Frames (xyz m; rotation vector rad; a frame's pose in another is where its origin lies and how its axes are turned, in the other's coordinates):
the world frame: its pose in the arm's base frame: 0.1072 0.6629 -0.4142 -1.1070 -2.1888 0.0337
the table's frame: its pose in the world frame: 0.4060 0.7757 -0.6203 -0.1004 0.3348 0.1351
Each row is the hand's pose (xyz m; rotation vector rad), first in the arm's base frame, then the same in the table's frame.
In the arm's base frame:
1: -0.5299 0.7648 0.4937 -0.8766 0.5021 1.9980
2: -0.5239 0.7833 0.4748 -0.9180 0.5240 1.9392
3: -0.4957 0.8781 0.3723 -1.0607 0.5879 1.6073
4: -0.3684 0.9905 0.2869 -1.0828 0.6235 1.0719
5: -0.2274 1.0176 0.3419 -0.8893 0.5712 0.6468
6: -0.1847 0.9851 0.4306 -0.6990 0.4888 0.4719
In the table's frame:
1: 0.1353 -1.5080 0.2615 1.8197 -0.0256 2.1597
2: 0.1328 -1.4877 0.2794 1.7632 0.0383 2.1815
3: 0.1163 -1.3838 0.3754 1.5019 0.3871 2.1961
4: 0.1132 -1.1975 0.4129 1.1962 0.9453 2.0206
5: 0.1563 -1.0891 0.3127 1.0828 1.4047 1.6579
6: 0.1959 -1.1004 0.2175 1.1140 1.5970 1.3714

